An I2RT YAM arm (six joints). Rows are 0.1 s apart.
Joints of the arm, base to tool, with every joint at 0 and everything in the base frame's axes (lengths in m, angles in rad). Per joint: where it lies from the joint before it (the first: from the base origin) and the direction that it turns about. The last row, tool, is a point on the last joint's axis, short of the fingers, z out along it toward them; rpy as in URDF.
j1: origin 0 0 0.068 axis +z
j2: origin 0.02 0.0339 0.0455 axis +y
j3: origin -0.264 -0.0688 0 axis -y
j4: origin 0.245 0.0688 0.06 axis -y
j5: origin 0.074 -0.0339 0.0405 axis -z
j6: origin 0.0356 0 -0.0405 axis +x
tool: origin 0 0 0 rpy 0 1.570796 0
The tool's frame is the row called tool.
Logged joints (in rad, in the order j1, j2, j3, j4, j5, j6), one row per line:
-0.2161, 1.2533, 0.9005, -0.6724, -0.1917, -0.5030
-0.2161, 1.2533, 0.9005, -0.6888, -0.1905, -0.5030
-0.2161, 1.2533, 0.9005, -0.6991, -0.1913, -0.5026
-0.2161, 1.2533, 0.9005, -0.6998, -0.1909, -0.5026
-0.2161, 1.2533, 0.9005, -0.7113, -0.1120, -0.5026
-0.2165, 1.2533, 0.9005, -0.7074, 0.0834, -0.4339
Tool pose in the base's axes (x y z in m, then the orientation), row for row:
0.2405, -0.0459, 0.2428, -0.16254, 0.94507, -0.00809, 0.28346
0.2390, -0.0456, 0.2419, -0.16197, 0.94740, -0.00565, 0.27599
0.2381, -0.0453, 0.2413, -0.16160, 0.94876, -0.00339, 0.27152
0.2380, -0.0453, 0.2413, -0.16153, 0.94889, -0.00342, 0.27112
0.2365, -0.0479, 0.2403, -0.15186, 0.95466, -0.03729, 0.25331
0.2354, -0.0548, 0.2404, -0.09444, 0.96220, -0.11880, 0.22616
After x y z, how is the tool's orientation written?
As a quaternion, x y z w.
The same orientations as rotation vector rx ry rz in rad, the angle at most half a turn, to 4 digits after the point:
-0.4351, 2.5296, -0.0217
-0.4352, 2.5454, -0.0152
-0.4352, 2.5548, -0.0091
-0.4351, 2.5557, -0.0092
-0.4128, 2.5948, -0.1014
-0.2603, 2.6525, -0.3275

